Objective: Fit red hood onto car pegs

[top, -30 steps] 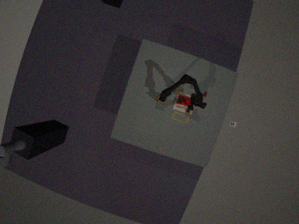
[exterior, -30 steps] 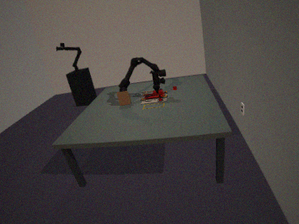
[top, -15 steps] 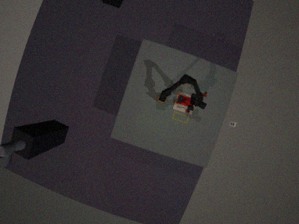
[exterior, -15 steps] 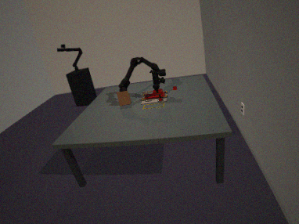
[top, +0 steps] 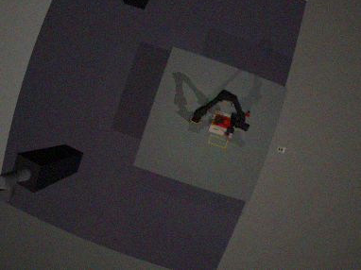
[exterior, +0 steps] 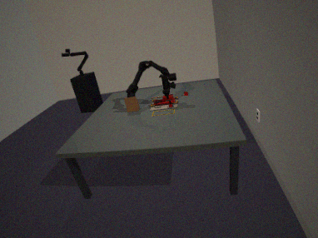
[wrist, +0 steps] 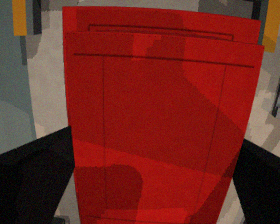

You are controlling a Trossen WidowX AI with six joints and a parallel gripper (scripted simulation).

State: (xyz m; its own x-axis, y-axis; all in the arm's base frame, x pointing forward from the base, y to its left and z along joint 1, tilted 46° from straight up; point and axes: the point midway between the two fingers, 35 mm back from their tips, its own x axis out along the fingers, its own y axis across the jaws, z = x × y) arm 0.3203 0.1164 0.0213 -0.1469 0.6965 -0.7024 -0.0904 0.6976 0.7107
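The red hood lies right at my gripper tip.
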